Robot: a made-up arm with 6 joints.
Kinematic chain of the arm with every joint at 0, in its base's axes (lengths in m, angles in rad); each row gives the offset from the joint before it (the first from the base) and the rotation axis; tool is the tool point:
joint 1: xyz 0 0 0.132 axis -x
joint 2: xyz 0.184 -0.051 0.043 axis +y
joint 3: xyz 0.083 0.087 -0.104 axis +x
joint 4: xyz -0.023 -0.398 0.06 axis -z
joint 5: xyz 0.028 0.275 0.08 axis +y
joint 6: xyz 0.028 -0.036 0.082 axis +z
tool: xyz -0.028 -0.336 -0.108
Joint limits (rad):
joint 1: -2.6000..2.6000
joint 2: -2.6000..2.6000
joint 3: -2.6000..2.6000
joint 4: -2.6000..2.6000
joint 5: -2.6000..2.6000
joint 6: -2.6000..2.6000
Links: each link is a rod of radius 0.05 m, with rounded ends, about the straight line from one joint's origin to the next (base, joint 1, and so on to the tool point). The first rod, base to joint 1, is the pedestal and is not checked.
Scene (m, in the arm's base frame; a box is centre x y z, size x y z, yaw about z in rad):
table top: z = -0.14
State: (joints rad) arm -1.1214 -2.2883 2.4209 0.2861 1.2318 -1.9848
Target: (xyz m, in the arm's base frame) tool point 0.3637 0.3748 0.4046
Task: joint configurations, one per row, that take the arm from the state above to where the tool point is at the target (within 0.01 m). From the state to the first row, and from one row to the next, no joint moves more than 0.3 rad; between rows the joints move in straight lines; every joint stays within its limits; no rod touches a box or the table.
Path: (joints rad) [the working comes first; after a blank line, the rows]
Joints at the target: -1.9866 -1.0284 2.6000 -0.5228 0.4079 -1.8482
Straight joint move there: clear.

1: -1.2944 -2.0363 2.4567 0.1243 1.0670 -1.9575
2: -1.4675 -1.7844 2.4925 -0.0375 0.9022 -1.9301
3: -1.6405 -1.5324 2.5284 -0.1992 0.7375 -1.9028
4: -1.8136 -1.2804 2.5642 -0.3610 0.5727 -1.8755
5: -1.9866 -1.0284 2.6000 -0.5228 0.4079 -1.8482

